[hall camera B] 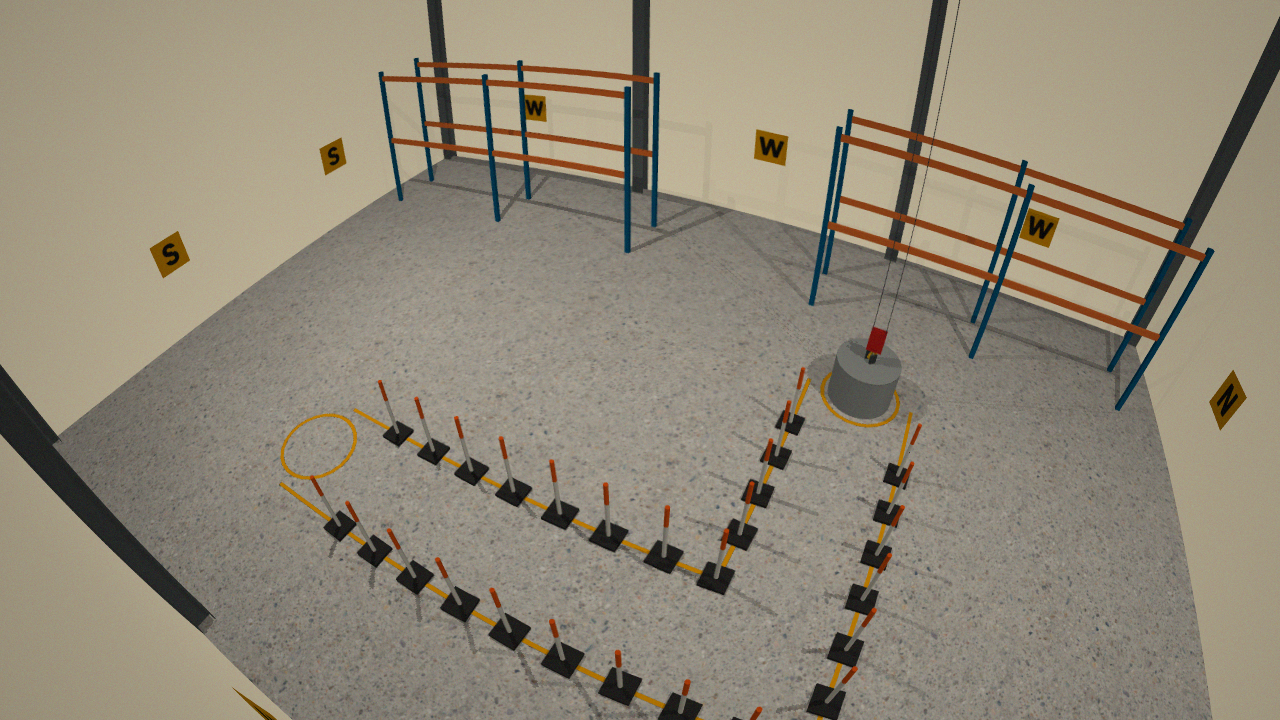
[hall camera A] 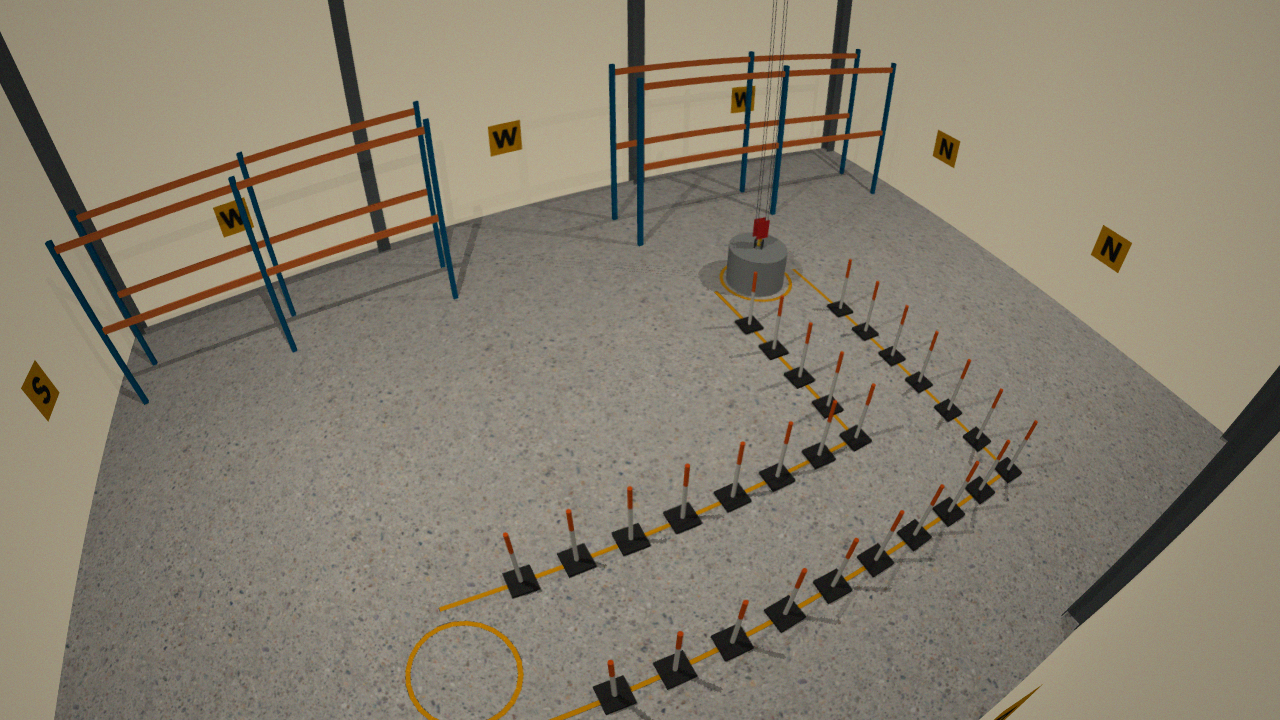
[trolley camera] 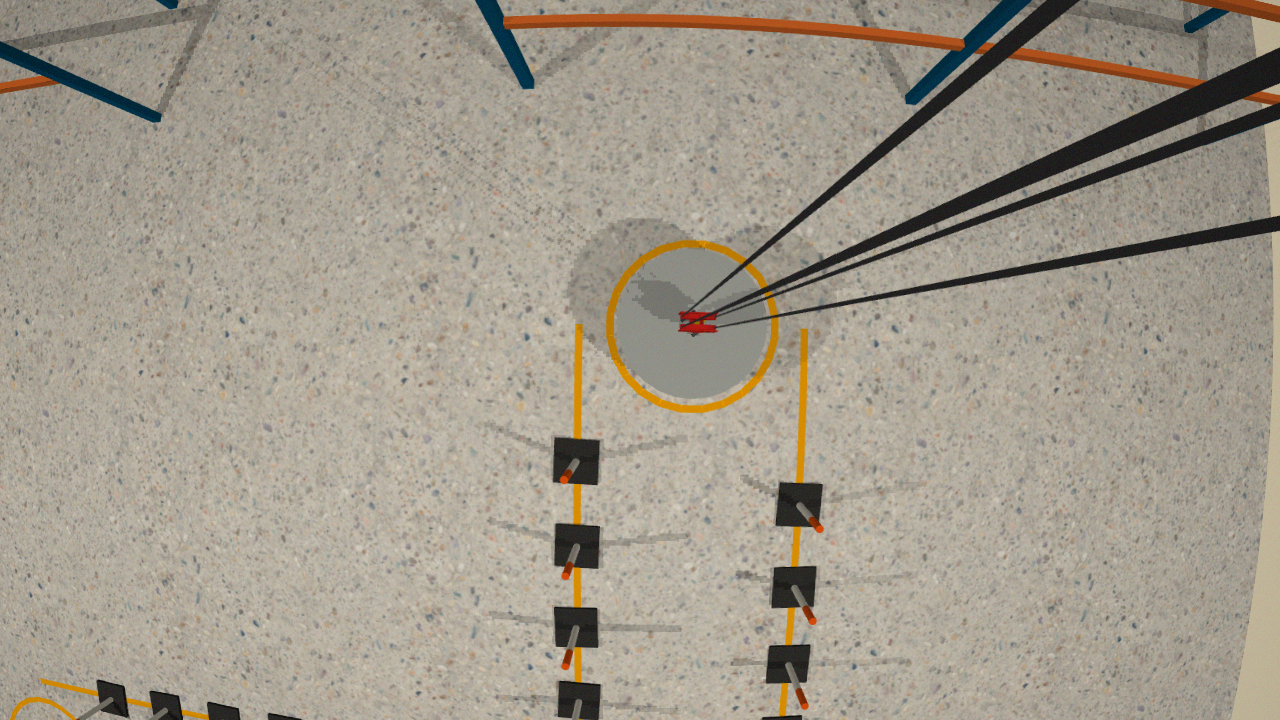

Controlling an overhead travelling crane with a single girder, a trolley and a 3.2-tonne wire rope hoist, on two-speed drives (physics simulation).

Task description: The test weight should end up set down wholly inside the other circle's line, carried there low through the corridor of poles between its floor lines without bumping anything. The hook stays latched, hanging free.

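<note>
The grey test weight (hall camera A: 756, 271) (hall camera B: 861, 390) (trolley camera: 684, 371) hangs upright, apparently very low over the floor, above the near circle's yellow line (trolley camera: 692, 409). My hook (hall camera A: 759, 242) (hall camera B: 870, 356) (trolley camera: 697, 323), under its red block, is shut on the weight's top; its latch is too small to make out. The other circle (hall camera A: 464, 623) (hall camera B: 319, 414) lies at the far end of the corridor, with an edge showing in the trolley view (trolley camera: 35, 700). The corridor's floor lines (hall camera A: 474, 598) (hall camera B: 297, 497) (trolley camera: 578, 385) start beside the weight and make one bend.
Poles with red tips on black bases (hall camera A: 520, 581) (hall camera B: 398, 434) (trolley camera: 575, 461) stand along both floor lines, the closest just ahead of the weight. Two blue and orange racks (hall camera A: 640, 161) (hall camera B: 627, 170) stand along the W wall, one behind the weight. The N wall is beside the corridor.
</note>
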